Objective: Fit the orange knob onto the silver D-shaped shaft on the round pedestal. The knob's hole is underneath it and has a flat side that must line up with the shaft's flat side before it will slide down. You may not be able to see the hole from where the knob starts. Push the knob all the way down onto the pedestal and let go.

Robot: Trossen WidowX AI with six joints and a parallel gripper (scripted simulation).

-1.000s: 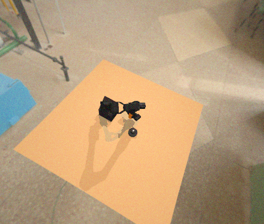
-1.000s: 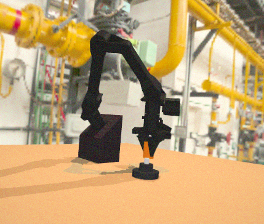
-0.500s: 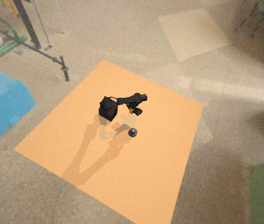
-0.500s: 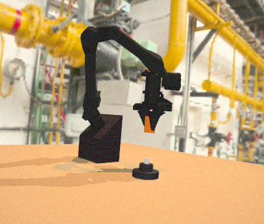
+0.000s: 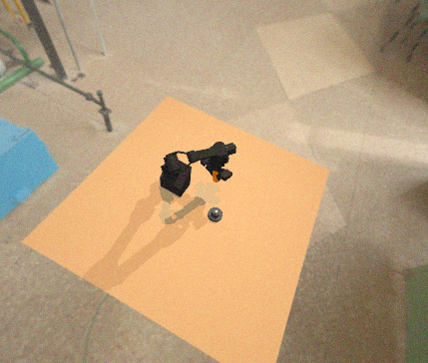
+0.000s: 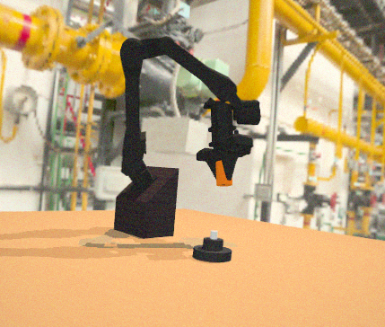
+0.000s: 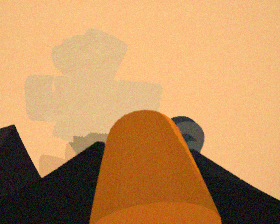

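My gripper tip is 3 cm below the orange knob and 1 cm past it. Also, from my gripper tip: round black pedestal (13 cm below, 11 cm to the right, 9 cm ahead).
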